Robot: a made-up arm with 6 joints.
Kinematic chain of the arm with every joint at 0, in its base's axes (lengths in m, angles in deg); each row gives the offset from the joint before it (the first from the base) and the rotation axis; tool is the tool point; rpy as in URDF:
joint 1: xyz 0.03 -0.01 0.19 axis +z
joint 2: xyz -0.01 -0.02 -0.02 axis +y
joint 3: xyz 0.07 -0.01 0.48 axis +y
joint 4: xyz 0.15 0 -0.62 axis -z
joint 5: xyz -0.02 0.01 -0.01 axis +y
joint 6: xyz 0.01 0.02 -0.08 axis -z
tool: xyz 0.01 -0.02 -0.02 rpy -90 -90 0
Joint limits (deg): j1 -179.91..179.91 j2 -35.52..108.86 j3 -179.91..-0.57 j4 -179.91..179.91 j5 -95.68..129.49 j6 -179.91..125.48
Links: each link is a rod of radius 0.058 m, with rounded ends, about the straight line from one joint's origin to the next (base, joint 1, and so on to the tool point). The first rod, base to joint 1, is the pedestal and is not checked.
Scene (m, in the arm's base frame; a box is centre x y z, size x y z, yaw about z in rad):
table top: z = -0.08
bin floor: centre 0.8 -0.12 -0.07 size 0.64 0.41 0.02 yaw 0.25
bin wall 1: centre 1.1 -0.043 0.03 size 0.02 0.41 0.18 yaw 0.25
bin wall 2: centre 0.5 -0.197 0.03 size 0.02 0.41 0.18 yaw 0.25
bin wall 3: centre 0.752 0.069 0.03 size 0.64 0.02 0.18 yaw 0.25
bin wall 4: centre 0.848 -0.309 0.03 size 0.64 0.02 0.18 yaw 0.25
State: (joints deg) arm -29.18 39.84 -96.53 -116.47 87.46 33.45
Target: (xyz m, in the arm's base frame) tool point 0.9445 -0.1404 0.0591
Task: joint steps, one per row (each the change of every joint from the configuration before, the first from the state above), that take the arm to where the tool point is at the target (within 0.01 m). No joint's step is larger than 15 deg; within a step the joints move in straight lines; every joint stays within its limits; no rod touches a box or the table.
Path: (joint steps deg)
1: 9.99 -2.79 4.78 0.76 1.41 0.36
2: 9.98 -2.78 4.78 0.76 1.41 0.35
3: 9.99 -2.79 4.78 0.76 1.41 0.36
4: -0.04 13.55 0.87 -0.57 -2.60 -0.60

